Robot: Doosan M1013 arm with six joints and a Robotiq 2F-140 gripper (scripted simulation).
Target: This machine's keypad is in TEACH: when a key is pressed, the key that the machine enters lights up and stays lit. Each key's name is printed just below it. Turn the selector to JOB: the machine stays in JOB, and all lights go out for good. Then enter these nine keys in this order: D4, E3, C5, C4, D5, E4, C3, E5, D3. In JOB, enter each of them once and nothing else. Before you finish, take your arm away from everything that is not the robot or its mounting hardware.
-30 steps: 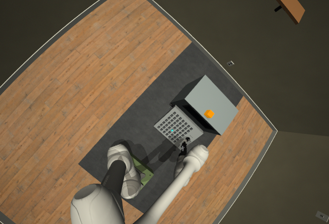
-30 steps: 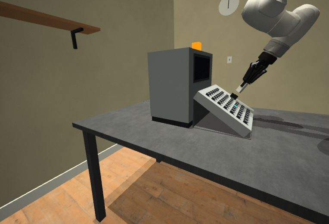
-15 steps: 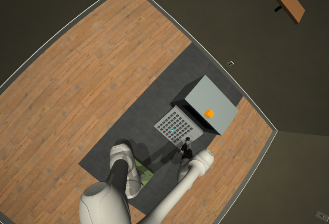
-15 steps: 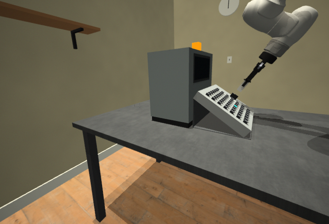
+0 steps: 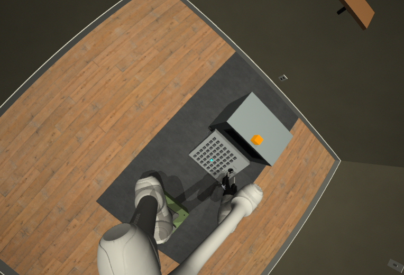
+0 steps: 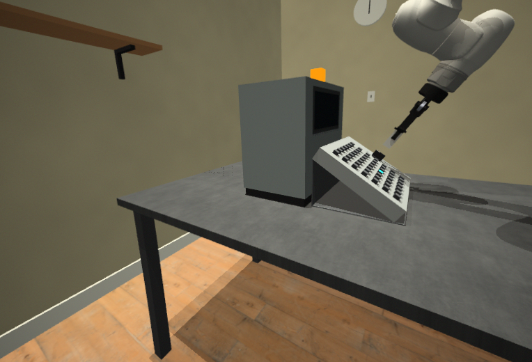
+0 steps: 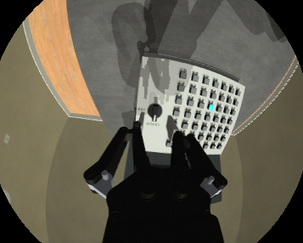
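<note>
Now: the black selector knob 60 mm below my hand and 50 mm ahead of it. Also, from my hand: keypad: 110 mm to the left, 110 mm below, 70 mm ahead; key E4: 160 mm to the left, 90 mm below, 20 mm ahead.
</note>
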